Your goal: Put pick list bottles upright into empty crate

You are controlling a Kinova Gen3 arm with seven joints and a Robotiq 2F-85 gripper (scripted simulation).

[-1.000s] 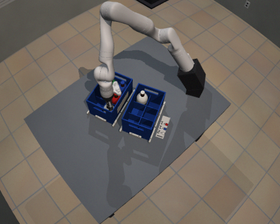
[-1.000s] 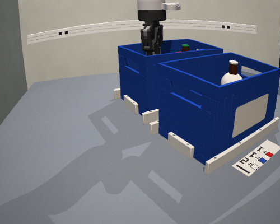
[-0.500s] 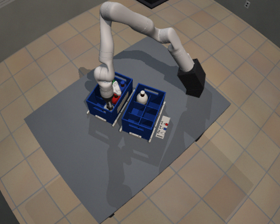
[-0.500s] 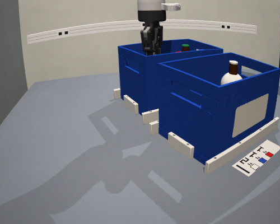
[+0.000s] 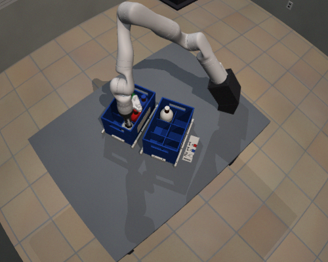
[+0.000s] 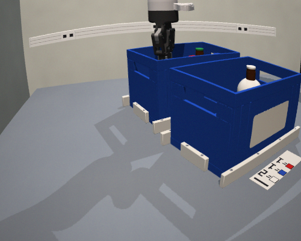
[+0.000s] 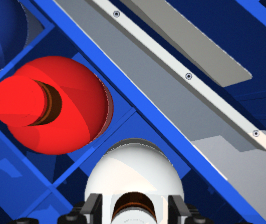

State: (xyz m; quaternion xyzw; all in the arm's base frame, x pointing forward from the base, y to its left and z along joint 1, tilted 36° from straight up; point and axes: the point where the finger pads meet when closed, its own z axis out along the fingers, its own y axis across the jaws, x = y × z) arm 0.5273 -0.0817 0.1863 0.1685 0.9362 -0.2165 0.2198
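The red-label bottle lies 8 cm behind my hand, 7 cm below it and 3 cm to the right of it. The rest, counted from my hand: white bottle (21 cm behind, 8 cm to the left, 7 cm below); green-label bottle (14 cm to the right, 14 cm behind, 7 cm below); blue-label bottle (17 cm behind, 7 cm below, 6 cm to the right).
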